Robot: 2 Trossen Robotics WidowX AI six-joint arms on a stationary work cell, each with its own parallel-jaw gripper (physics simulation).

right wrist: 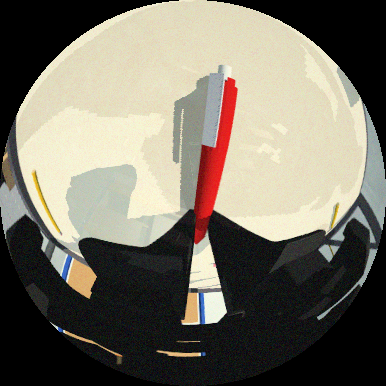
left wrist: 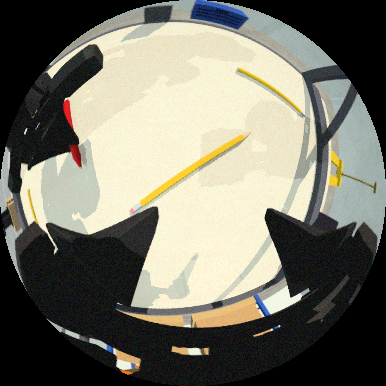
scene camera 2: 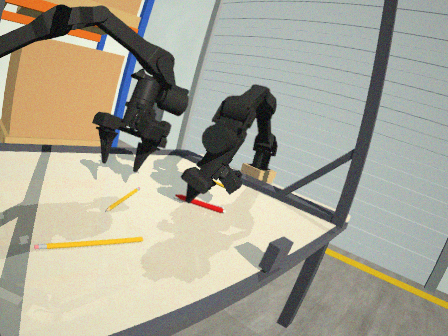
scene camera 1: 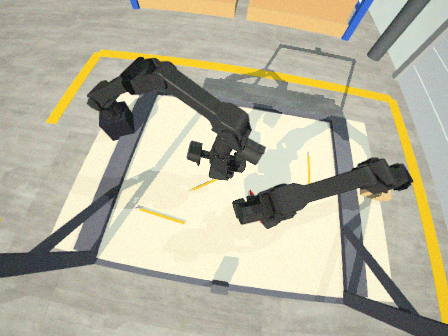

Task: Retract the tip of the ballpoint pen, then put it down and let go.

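Pixels of known places: left gripper, fingertip midpoint: (left wrist: 215, 213) (scene camera 2: 119, 167); right gripper, fingertip midpoint: (right wrist: 200, 214) (left wrist: 75, 144) (scene camera 2: 188, 201) (scene camera 1: 253, 199); left arm's base at its link origin: (scene camera 1: 112, 112); right arm's base at its link origin: (scene camera 2: 259, 167).
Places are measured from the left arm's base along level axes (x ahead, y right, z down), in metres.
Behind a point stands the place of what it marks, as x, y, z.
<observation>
The red ballpoint pen (scene camera 1: 251, 192) {0.444, 0.413, 0.096} (scene camera 2: 207, 204) {0.442, 0.486, 0.095} (left wrist: 68, 112) {0.441, 0.493, 0.098} (right wrist: 218, 155) {0.445, 0.489, 0.094} is at or just above the table top; I cannot tell if it touches. In the right wrist view its light clip faces up and left, and the white button (right wrist: 225, 70) sticks out of the far end. My right gripper (scene camera 2: 191, 199) {0.445, 0.436, 0.106} (right wrist: 200, 214) {0.445, 0.436, 0.106} is shut on the pen near its pointed end, with one fingertip on each side. The very tip is partly hidden in the scene views. My left gripper (scene camera 2: 120, 166) {0.318, 0.302, 0.041} (left wrist: 215, 213) {0.318, 0.302, 0.041} is open and empty, above the table, to the left of the pen in scene camera 2.
A yellow pencil (scene camera 1: 203, 185) {0.278, 0.339, 0.100} (scene camera 2: 122, 200) {0.296, 0.337, 0.102} (left wrist: 192, 171) {0.314, 0.327, 0.101} lies below my left gripper. A second pencil (scene camera 1: 162, 215) {0.113, 0.411, 0.100} (scene camera 2: 92, 243) {0.102, 0.410, 0.101} (left wrist: 272, 90) {0.122, 0.415, 0.103} lies farther left in scene camera 1. A third pencil (scene camera 1: 309, 167) {0.716, 0.375, 0.100} (right wrist: 46, 202) {0.693, 0.417, 0.104} lies beyond the right arm. Dark frame bars edge the table.
</observation>
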